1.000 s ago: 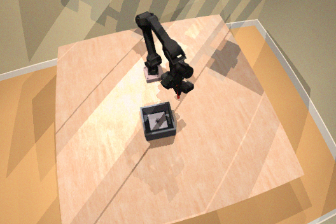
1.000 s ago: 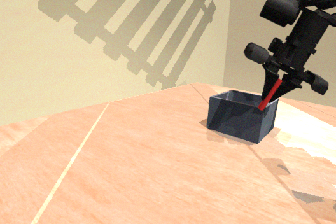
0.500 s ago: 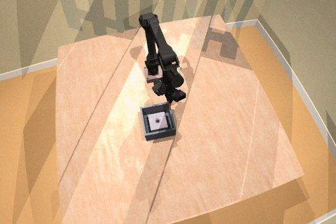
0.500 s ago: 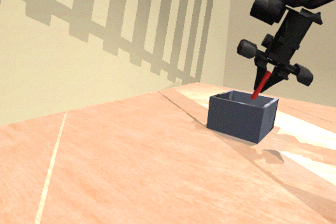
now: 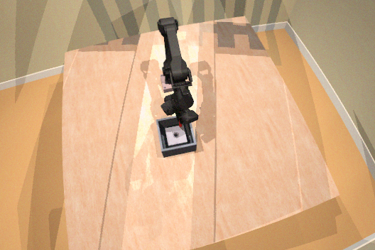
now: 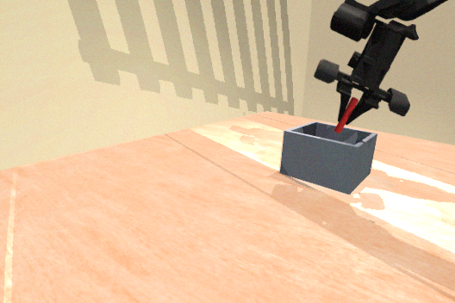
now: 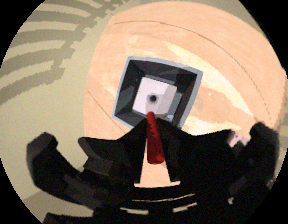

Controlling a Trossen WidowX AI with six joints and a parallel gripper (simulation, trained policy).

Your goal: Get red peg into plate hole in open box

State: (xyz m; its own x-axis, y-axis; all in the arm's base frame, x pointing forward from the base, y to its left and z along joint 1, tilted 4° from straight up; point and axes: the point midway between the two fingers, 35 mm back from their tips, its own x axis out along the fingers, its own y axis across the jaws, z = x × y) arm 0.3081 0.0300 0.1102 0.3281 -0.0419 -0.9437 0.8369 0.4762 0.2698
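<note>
Right now my gripper tip is 2 cm below the red peg and 1 cm past it. From my gripper tip the other things lie so: light plate 8 cm below, 3 cm ahead, 2 cm to the right; dark grey box 10 cm below, 3 cm ahead, 2 cm to the right.
</note>
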